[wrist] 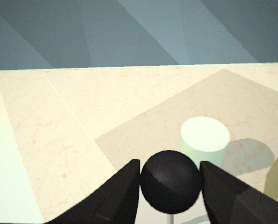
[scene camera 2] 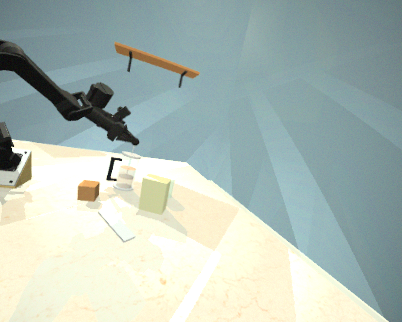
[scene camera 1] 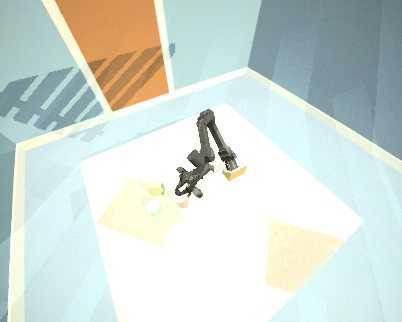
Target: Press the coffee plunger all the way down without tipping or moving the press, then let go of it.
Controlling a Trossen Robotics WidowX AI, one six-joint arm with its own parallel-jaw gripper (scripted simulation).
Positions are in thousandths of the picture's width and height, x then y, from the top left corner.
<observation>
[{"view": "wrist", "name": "my gripper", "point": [610,752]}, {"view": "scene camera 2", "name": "my gripper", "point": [342,439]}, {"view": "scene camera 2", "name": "glass coffee press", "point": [322,502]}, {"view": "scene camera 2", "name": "pale green box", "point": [384,598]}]
</observation>
